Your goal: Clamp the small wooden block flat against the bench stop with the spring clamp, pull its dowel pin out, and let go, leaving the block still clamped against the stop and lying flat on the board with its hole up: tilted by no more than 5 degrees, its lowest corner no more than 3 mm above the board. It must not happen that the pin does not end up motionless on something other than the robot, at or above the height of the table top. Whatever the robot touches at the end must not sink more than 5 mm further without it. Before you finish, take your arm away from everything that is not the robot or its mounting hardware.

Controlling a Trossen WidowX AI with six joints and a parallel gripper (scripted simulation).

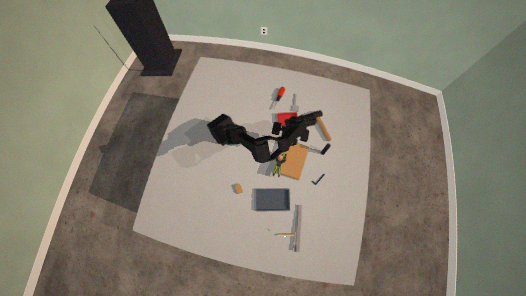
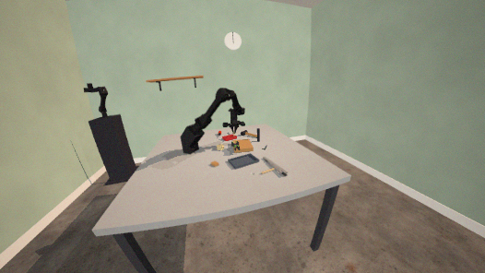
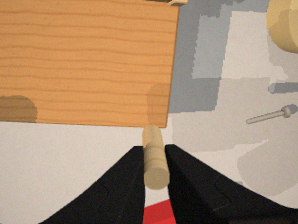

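Right now the red tray is 160 mm to the left of my hand and 130 mm below it. From my hand the other things lie so: small wooden block: 90 mm to the right, 90 mm below, 20 mm behind; dowel pin: 40 mm below; bench stop: 90 mm below, 70 mm to the right, 30 mm behind.
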